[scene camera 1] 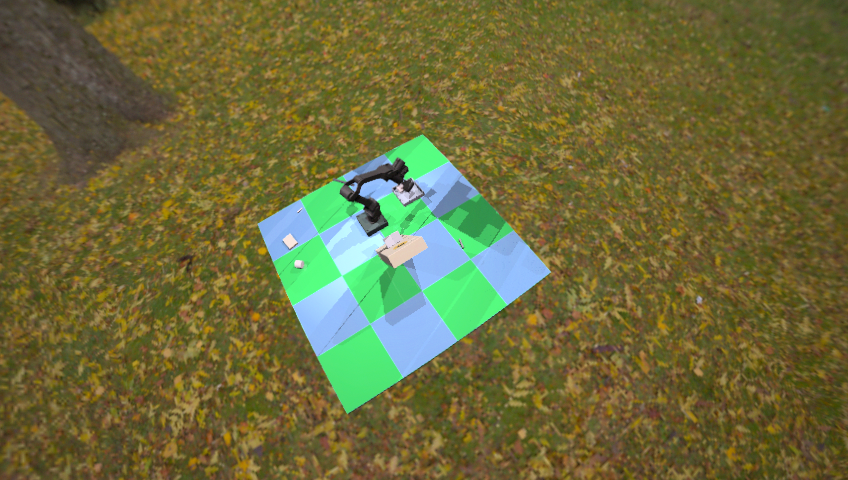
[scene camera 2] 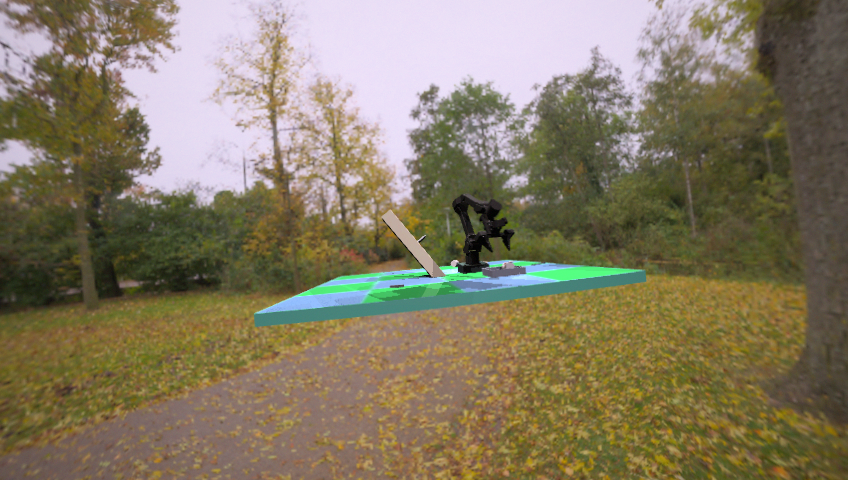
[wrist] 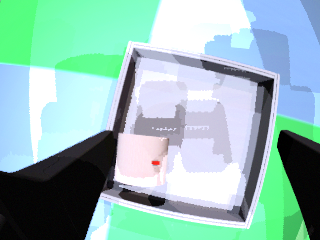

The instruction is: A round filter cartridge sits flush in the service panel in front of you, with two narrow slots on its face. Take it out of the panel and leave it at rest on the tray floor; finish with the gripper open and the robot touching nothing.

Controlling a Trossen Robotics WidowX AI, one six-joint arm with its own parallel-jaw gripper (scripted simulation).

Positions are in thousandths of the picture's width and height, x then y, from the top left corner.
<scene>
My gripper (wrist: 627, 581) is open, with nothing in its grasp. I also see a filter cartridge (wrist: 442, 669), a grey square tray (wrist: 686, 481) and a tan service panel (scene camera 2: 460, 457).
The tan service panel shows as well in scene camera 1 (scene camera 1: 484, 514).
</scene>
